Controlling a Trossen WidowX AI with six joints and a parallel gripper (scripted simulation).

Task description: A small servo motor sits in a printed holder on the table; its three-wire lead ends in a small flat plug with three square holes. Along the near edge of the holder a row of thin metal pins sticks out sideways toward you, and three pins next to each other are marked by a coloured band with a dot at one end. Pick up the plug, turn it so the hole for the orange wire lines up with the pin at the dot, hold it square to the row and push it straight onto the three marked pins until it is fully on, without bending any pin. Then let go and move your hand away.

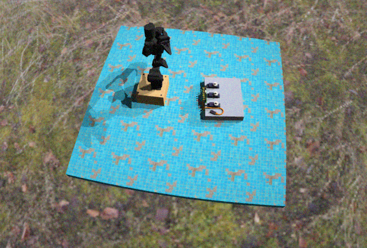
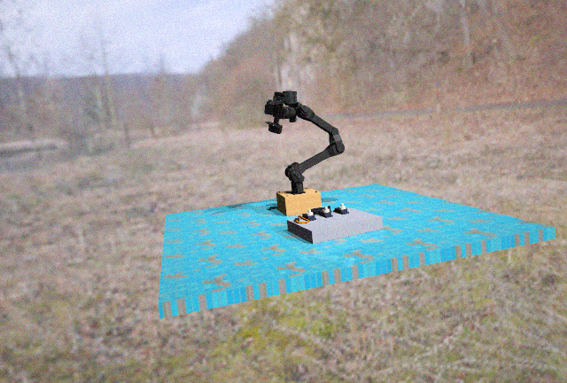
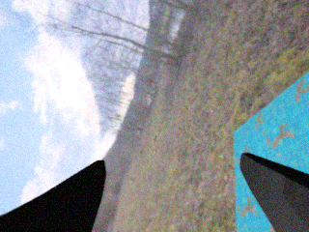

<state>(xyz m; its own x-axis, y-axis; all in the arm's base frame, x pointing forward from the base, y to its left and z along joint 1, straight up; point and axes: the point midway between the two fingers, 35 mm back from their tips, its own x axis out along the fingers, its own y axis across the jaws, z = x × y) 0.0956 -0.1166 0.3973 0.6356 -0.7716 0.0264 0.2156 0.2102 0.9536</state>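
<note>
The white band is 190 mm ahead of my gripper tip, 140 mm to the left of it and 420 mm below it. Also, from my gripper tip: grey holder (350 mm ahead, 140 mm to the left, 470 mm below).
</note>
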